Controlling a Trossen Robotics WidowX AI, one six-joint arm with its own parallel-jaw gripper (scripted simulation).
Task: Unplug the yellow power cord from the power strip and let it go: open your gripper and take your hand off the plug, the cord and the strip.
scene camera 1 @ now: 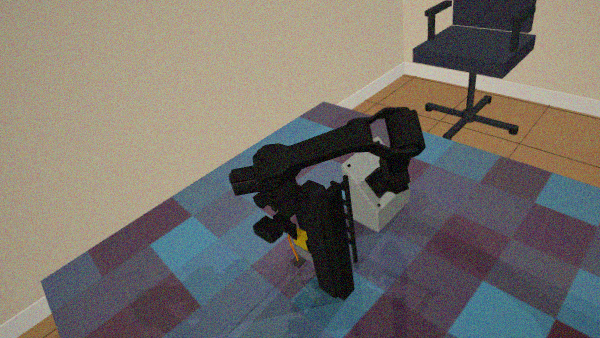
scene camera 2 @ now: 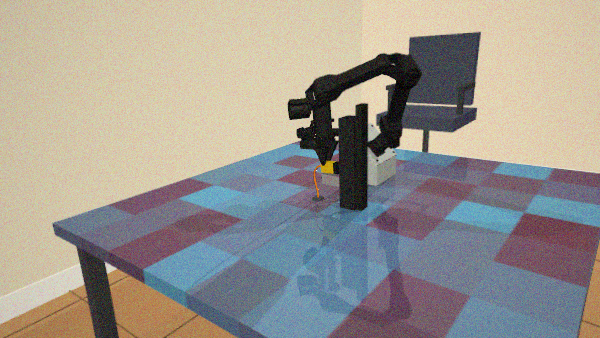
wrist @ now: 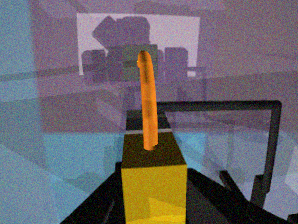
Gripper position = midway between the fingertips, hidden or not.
In view: my gripper (scene camera 1: 299, 235).
My gripper is seen too in scene camera 2 (scene camera 2: 325, 164) and in the wrist view (wrist: 153, 180).
